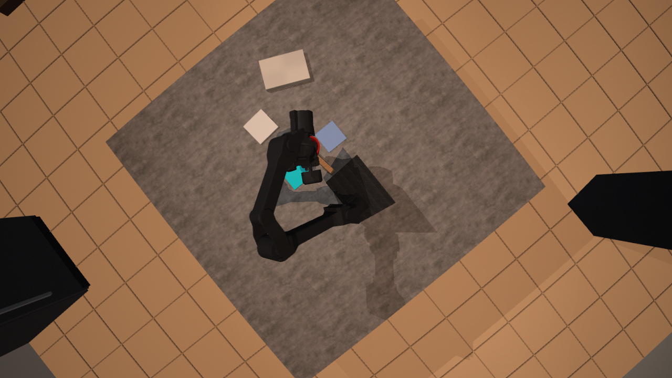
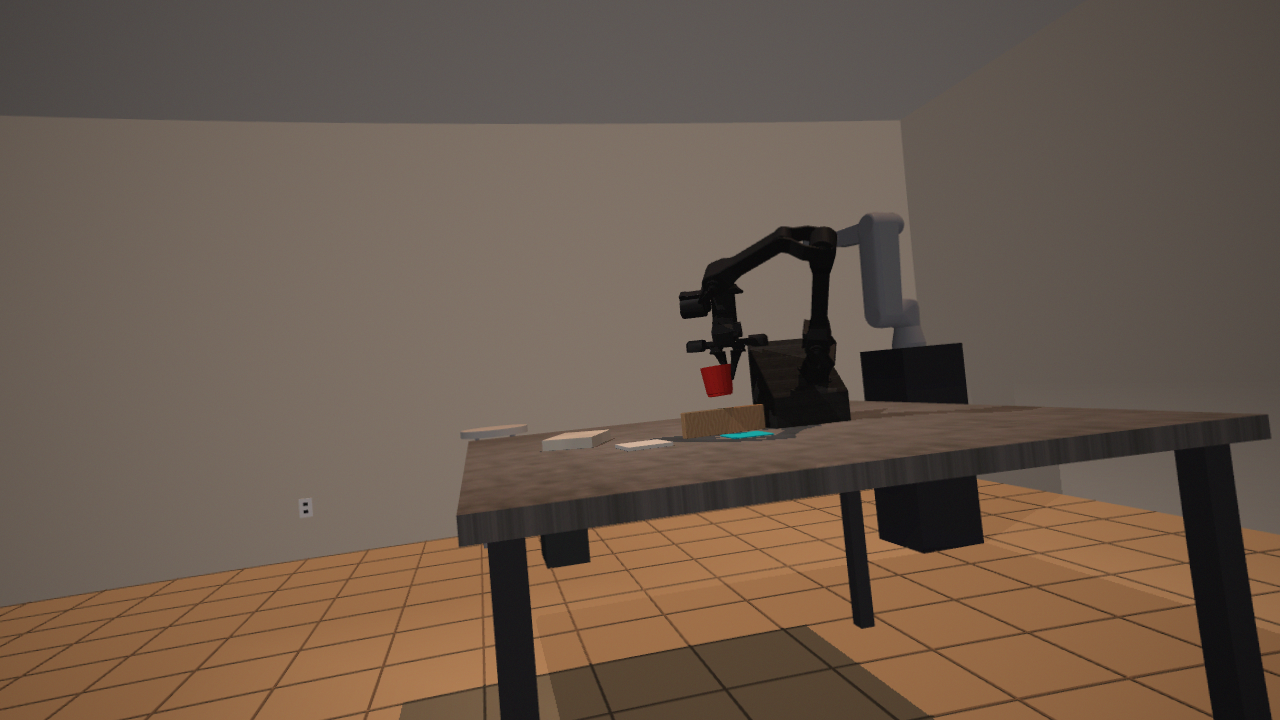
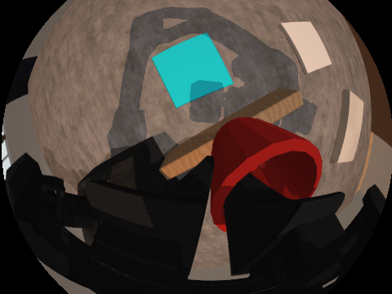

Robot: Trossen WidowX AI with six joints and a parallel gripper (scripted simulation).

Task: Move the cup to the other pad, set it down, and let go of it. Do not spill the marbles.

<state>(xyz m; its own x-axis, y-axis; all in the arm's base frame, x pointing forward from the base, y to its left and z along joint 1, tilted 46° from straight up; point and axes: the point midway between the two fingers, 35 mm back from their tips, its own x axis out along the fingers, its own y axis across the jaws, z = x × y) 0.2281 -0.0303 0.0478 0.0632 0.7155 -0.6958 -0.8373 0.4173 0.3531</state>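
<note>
The cyan pad lies 1 cm ahead of my gripper tip, 9 cm to the left of it and 13 cm below it. Also, from my gripper tip: grey-blue pad 3 cm ahead, 12 cm to the right, 13 cm below; then red cup 3 cm ahead, 2 cm to the right; then wooden bar 2 cm ahead, 2 cm to the right, 11 cm below.
</note>
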